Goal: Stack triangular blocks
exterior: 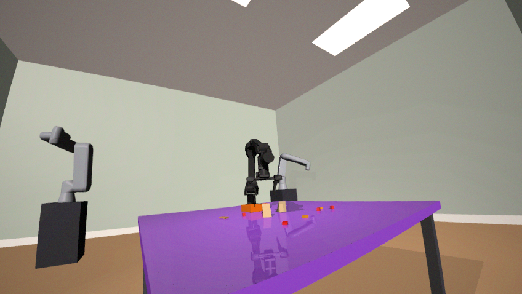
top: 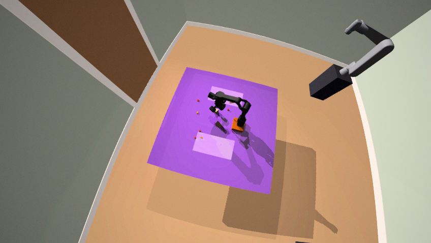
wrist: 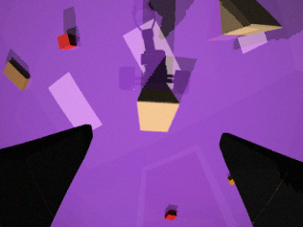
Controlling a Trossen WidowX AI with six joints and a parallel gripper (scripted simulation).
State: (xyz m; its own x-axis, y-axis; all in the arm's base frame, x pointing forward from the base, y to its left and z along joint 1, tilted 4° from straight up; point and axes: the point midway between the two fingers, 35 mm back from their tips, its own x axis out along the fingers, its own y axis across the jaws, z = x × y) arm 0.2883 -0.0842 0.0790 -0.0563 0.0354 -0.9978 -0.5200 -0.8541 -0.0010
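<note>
The tan triangular block is 1 cm ahead of my gripper tip and 9 cm below it.
</note>
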